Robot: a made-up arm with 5 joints. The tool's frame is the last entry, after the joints.
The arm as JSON. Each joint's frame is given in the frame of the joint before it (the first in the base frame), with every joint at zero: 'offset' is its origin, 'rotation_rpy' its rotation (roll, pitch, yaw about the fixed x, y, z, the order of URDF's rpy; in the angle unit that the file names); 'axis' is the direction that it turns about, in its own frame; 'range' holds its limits. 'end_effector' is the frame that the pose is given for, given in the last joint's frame.
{
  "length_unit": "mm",
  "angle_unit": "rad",
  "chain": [
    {
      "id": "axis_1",
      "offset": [
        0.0,
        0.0,
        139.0
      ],
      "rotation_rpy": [
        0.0,
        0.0,
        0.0
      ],
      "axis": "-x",
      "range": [
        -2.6,
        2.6
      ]
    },
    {
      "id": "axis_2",
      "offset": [
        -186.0,
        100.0,
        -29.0
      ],
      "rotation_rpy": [
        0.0,
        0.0,
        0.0
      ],
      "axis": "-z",
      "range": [
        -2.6,
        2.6
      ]
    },
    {
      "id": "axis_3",
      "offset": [
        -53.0,
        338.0,
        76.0
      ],
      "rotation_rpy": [
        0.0,
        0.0,
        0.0
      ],
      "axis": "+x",
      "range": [
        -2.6,
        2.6
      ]
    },
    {
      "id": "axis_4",
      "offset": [
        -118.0,
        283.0,
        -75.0
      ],
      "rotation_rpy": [
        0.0,
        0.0,
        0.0
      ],
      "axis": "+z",
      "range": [
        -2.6,
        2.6
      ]
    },
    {
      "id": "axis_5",
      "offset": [
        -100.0,
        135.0,
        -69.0
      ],
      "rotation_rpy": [
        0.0,
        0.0,
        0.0
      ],
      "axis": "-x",
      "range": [
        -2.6,
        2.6
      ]
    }
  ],
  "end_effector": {
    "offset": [
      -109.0,
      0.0,
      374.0
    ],
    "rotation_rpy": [
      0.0,
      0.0,
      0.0
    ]
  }
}
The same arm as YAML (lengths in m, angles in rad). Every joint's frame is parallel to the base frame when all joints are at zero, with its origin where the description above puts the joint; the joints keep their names.
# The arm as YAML. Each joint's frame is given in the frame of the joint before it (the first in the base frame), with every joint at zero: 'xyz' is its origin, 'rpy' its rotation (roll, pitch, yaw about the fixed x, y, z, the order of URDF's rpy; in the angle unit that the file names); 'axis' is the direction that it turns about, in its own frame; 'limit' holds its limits. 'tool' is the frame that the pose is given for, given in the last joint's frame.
units:
  length: m
  angle: rad
joints:
  - name: axis_1
    type: revolute
    origin:
      xyz: [0.0, 0.0, 0.139]
      rpy: [0.0, 0.0, 0.0]
    axis: "-x"
    limit:
      lower: -2.6
      upper: 2.6
  - name: axis_2
    type: revolute
    origin:
      xyz: [-0.186, 0.1, -0.029]
      rpy: [0.0, 0.0, 0.0]
    axis: "-z"
    limit:
      lower: -2.6
      upper: 2.6
  - name: axis_3
    type: revolute
    origin:
      xyz: [-0.053, 0.338, 0.076]
      rpy: [0.0, 0.0, 0.0]
    axis: "+x"
    limit:
      lower: -2.6
      upper: 2.6
  - name: axis_4
    type: revolute
    origin:
      xyz: [-0.118, 0.283, -0.075]
      rpy: [0.0, 0.0, 0.0]
    axis: "+z"
    limit:
      lower: -2.6
      upper: 2.6
  - name: axis_5
    type: revolute
    origin:
      xyz: [-0.1, 0.135, -0.069]
      rpy: [0.0, 0.0, 0.0]
    axis: "-x"
    limit:
      lower: -2.6
      upper: 2.6
tool:
  origin:
    xyz: [-0.109, 0.0, 0.374]
    rpy: [0.0, 0.0, 0.0]

